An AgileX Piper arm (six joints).
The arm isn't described. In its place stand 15 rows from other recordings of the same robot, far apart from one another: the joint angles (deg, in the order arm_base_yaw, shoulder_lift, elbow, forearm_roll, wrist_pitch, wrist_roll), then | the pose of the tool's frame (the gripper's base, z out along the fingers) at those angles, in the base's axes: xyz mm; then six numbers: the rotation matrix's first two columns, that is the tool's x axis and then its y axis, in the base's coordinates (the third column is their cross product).
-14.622, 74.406, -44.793, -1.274, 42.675, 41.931 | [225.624, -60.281, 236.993, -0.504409, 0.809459, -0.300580, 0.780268, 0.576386, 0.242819]
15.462, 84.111, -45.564, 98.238, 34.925, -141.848 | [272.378, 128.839, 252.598, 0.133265, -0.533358, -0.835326, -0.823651, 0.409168, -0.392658]
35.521, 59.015, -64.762, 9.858, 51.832, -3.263 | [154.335, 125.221, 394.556, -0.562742, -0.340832, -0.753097, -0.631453, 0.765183, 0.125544]
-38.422, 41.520, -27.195, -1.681, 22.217, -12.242 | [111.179, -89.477, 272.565, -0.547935, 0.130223, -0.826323, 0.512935, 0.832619, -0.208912]
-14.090, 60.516, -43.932, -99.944, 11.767, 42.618 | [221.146, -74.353, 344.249, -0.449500, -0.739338, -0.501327, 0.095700, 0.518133, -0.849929]
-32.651, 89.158, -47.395, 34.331, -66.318, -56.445 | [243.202, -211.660, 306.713, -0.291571, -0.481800, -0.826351, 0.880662, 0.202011, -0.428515]
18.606, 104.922, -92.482, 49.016, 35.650, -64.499 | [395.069, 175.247, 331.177, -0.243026, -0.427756, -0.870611, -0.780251, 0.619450, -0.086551]
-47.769, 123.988, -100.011, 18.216, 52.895, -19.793 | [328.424, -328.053, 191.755, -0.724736, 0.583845, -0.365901, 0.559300, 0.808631, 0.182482]
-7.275, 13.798, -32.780, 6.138, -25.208, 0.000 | [14.058, -5.972, 418.514, 0.760907, 0.000389, -0.648861, 0.082803, 0.991766, 0.097696]
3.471, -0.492, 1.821, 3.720, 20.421, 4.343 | [53.018, 5.280, 171.004, -0.295587, 0.118518, -0.947936, -0.042296, 0.989678, 0.136925]
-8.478, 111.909, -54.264, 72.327, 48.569, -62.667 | [336.844, 15.516, 124.172, -0.941679, 0.160390, -0.295830, -0.092887, 0.721063, 0.686615]
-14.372, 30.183, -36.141, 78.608, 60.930, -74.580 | [81.058, 59.719, 360.574, -0.058194, -0.050913, -0.997006, -0.705267, 0.708924, 0.004964]
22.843, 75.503, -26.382, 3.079, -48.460, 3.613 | [234.270, 94.715, 254.089, 0.034084, 0.121213, -0.992041, -0.356039, 0.928967, 0.101273]
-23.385, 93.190, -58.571, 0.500, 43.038, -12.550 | [284.969, -122.638, 211.122, -0.939832, 0.176464, -0.292535, 0.201447, 0.977819, -0.057350]
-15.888, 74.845, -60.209, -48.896, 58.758, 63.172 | [226.614, -125.456, 327.030, -0.386645, 0.536633, -0.750020, 0.894385, 0.416523, -0.163048]
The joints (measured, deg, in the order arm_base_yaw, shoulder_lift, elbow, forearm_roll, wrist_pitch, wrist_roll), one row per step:
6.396, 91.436, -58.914, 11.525, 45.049, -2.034
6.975, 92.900, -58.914, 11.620, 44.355, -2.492
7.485, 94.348, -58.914, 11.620, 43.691, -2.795
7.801, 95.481, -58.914, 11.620, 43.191, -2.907
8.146, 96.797, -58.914, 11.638, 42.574, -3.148
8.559, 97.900, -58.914, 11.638, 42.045, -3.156
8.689, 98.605, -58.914, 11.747, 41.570, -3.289
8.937, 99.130, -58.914, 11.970, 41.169, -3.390
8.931, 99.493, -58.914, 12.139, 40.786, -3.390
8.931, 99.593, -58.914, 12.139, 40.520, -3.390
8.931, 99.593, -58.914, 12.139, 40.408, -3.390
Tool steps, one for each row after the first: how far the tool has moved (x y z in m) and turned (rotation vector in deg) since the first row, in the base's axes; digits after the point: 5 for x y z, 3 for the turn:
0.00299, 0.00343, -0.00754, -0.203, 0.701, 0.844
0.00575, 0.00642, -0.01512, -0.448, 1.431, 1.524
0.00781, 0.00832, -0.02113, -0.610, 2.043, 1.861
0.01012, 0.01044, -0.02815, -0.815, 2.700, 2.321
0.01181, 0.01289, -0.03410, -0.957, 3.270, 2.653
0.01317, 0.01383, -0.03785, -0.985, 3.489, 2.771
0.01406, 0.01551, -0.04062, -0.895, 3.620, 2.924
0.01502, 0.01570, -0.04250, -0.798, 3.622, 2.758
0.01553, 0.01572, -0.04297, -0.808, 3.459, 2.711
0.01570, 0.01571, -0.04293, -0.806, 3.349, 2.692

